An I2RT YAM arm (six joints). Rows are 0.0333 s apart.
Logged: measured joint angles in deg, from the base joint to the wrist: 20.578, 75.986, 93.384, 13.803, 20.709, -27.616; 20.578, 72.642, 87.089, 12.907, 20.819, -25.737; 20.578, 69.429, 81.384, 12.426, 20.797, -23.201; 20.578, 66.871, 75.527, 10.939, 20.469, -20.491; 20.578, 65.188, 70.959, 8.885, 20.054, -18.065; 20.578, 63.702, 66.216, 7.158, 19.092, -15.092; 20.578, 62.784, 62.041, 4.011, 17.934, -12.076; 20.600, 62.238, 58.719, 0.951, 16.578, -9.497; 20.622, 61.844, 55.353, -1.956, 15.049, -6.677; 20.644, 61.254, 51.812, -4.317, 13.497, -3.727
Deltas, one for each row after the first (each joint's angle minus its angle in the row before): 0.000, -3.344, -6.295, -0.896, 0.110, 1.879; 0.000, -3.213, -5.705, -0.481, -0.022, 2.536; 0.000, -2.558, -5.857, -1.487, -0.328, 2.710; 0.000, -1.683, -4.568, -2.054, -0.415, 2.426; 0.000, -1.486, -4.743, -1.727, -0.962, 2.973; 0.000, -0.918, -4.175, -3.147, -1.158, 3.016; 0.022, -0.546, -3.322, -3.060, -1.356, 2.579; 0.022, -0.394, -3.366, -2.907, -1.529, 2.820; 0.022, -0.590, -3.541, -2.361, -1.552, 2.950
